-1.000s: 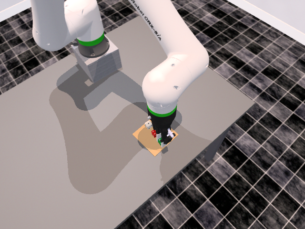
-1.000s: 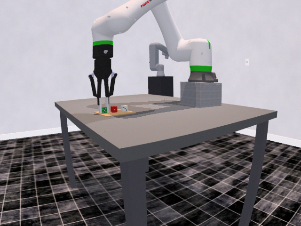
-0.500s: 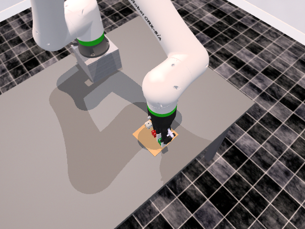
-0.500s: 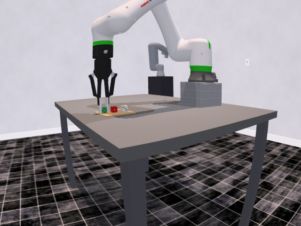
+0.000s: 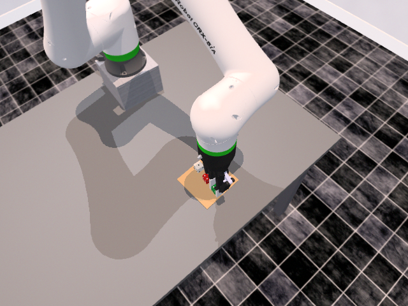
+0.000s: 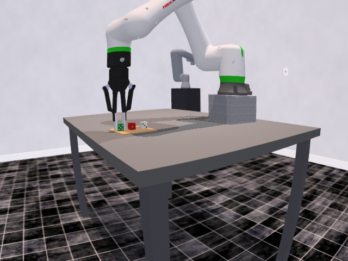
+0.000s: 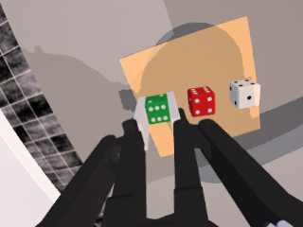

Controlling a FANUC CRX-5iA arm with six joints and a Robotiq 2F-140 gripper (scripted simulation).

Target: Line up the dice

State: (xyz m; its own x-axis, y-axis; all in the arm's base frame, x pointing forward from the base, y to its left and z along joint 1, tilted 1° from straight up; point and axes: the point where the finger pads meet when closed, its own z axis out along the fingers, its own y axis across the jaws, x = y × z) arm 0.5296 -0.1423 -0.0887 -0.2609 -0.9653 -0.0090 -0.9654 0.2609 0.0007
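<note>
Right now the green die is 20 mm below my hand. The rest, counted from my hand: red die 50 mm behind, 20 mm below, 10 mm to the left; white die 90 mm behind, 30 mm to the left, 20 mm below; mat 50 mm behind, 40 mm below, 10 mm to the left.
</note>
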